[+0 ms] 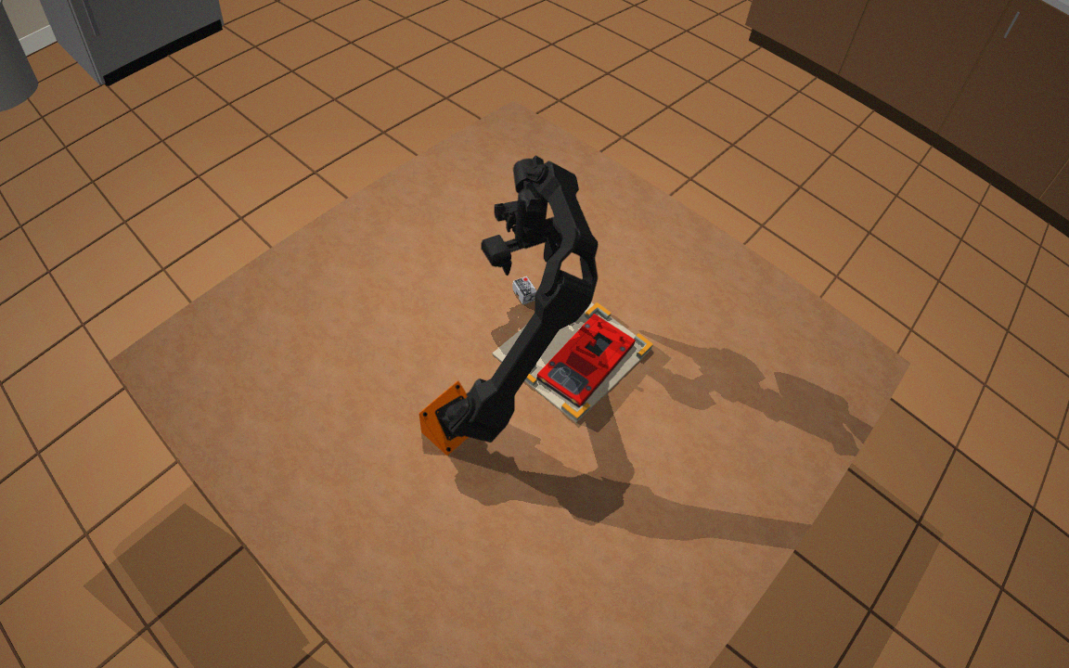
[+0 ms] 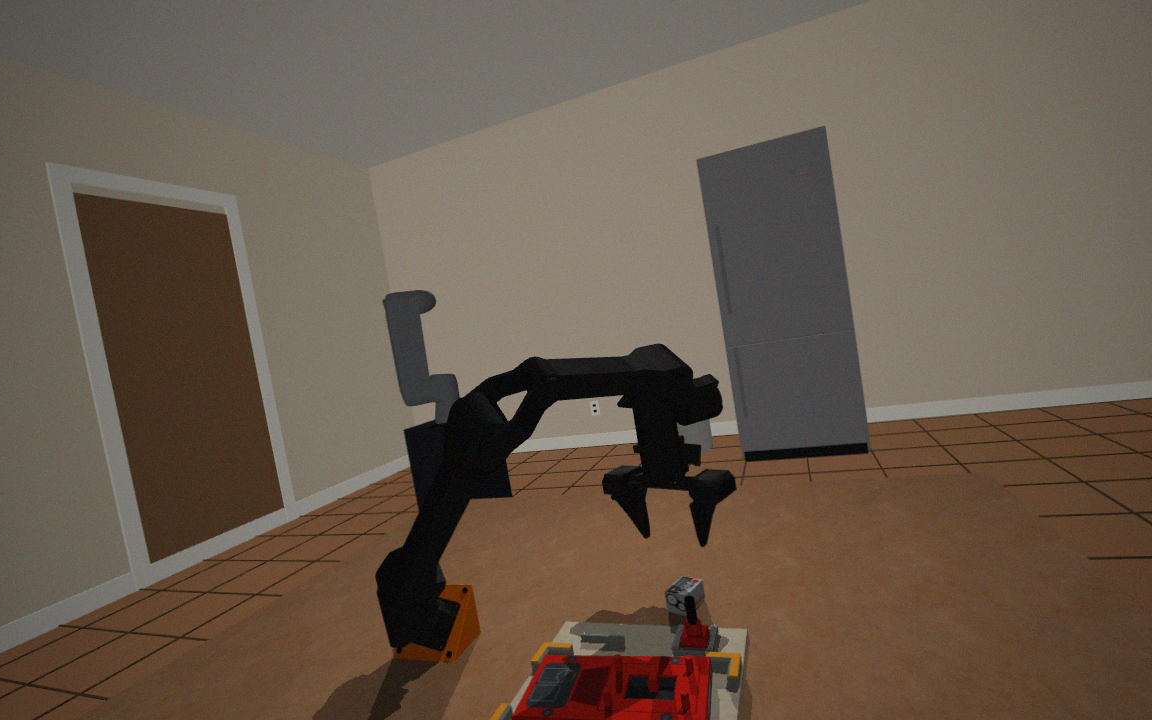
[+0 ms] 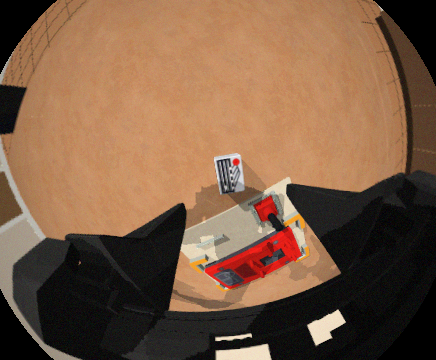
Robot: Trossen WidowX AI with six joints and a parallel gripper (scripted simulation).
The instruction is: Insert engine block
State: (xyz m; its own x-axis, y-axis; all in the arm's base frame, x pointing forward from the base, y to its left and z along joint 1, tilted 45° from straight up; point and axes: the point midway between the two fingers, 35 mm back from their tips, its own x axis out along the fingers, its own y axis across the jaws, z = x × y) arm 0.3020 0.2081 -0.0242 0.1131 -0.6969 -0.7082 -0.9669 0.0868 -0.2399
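Now: the grey engine block 8 cm below my gripper tip.
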